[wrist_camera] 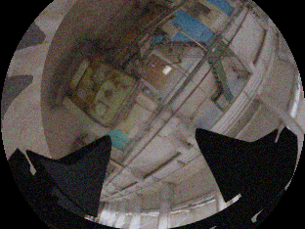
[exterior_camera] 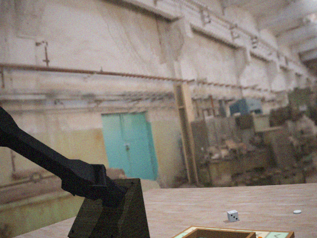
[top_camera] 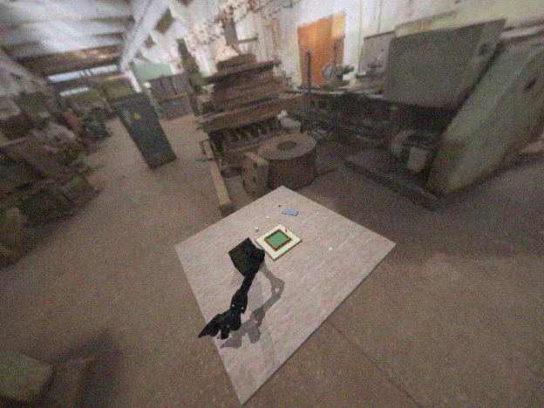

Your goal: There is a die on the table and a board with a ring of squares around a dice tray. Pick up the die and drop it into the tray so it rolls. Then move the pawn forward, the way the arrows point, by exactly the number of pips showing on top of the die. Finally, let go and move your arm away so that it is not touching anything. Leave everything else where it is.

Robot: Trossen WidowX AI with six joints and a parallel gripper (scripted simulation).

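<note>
My gripper tip is now 660 mm short of the white die, 600 mm to the right of it and 160 mm above it. From my gripper tip the other things lie so: grey-blue card (1030 mm ahead, 570 mm to the left, 160 mm below); then orange pawn (830 mm ahead, 390 mm to the left, 140 mm below).
</note>
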